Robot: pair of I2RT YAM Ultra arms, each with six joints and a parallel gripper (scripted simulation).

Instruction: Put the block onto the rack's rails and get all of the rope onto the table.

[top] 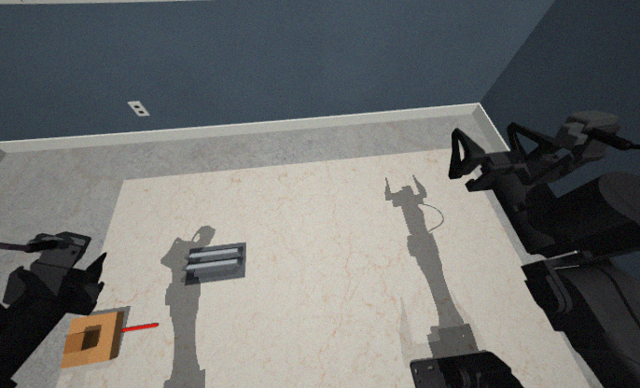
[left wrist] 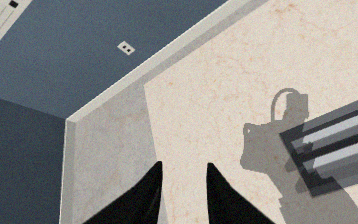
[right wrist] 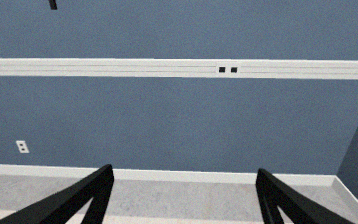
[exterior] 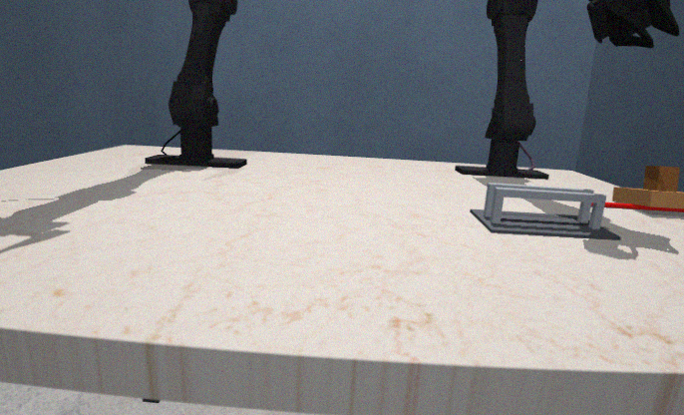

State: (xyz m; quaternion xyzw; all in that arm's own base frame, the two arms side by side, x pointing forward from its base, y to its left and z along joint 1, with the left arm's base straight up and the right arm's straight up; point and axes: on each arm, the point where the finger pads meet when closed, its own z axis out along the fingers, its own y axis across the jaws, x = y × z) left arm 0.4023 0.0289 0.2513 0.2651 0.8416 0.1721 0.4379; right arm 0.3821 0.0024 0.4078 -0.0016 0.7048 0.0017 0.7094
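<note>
Now: the orange block 22 cm below my left hand, 15 cm to the left of it and 10 cm behind it. From my left hand the other things lie so: grey rack (23 cm below, 13 cm to the right, 1 cm ahead).
</note>
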